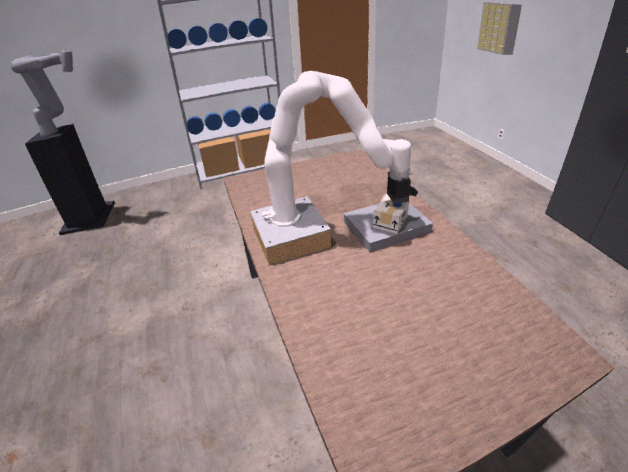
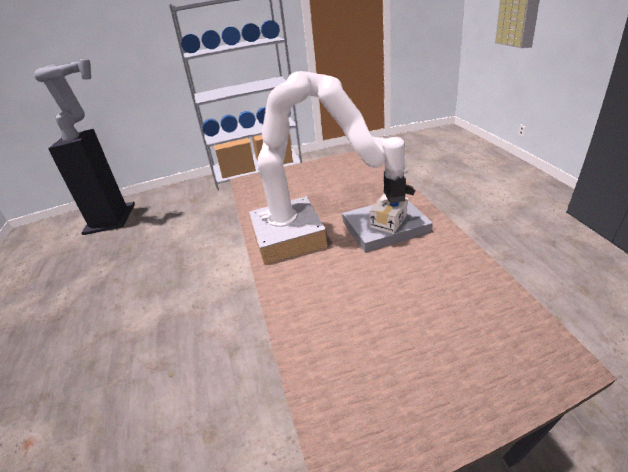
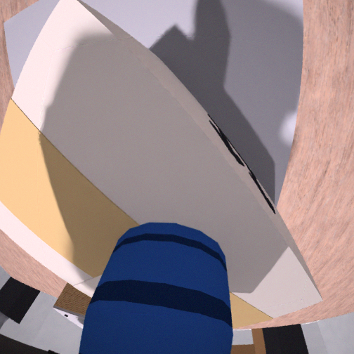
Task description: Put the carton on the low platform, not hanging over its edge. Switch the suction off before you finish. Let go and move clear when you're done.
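Places are measured from the arm's base along level axes (x right, y ahead, z up), in millimetres.
Pixels of known places: hand at its tool point: (image 1: pixel 396 207) (image 2: pixel 394 206); arm's base at its link origin: (image 1: pixel 285 217) (image 2: pixel 282 217).
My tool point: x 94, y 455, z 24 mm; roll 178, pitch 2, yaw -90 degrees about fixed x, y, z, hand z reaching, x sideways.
Observation:
For each thing: its top centre in the pictures, then the offset to it from my tool point. "*": a spot on its surface instead. Level surfaces: height alone.
- white carton at its top centre: (image 2: pixel 389 203) (image 1: pixel 392 204) dx -7, dy -19, dz +13 mm
- low grey platform at a spot on its surface: (image 2: pixel 358 220) (image 1: pixel 360 220) * dx -49, dy -140, dz -73 mm
- brown table at its surface level: dz -121 mm
The white carton (image 1: pixel 389 217) (image 2: pixel 388 217) (image 3: pixel 150 130) has a tan tape band and black arrows. It sits upright over the low grey platform (image 1: pixel 361 219) (image 2: pixel 358 220) (image 3: pixel 150 20), resting on it or barely above; a tiny gap cannot be ruled out. It is turned relative to the platform, and its near lower corner is close to the platform's front edge. My blue suction cup (image 1: pixel 398 204) (image 2: pixel 394 204) (image 3: pixel 162 265) is pressed on the carton's top face and holds it. The carton's far lower side is hidden.
The arm's base block (image 1: pixel 299 246) (image 2: pixel 294 246) stands left of the platform on the brown table (image 1: pixel 406 329) (image 2: pixel 395 329). A shelf rack (image 1: pixel 228 91) (image 2: pixel 241 92) stands behind the table. A second grey arm on a black pedestal (image 1: pixel 65 177) (image 2: pixel 91 182) stands at the far left.

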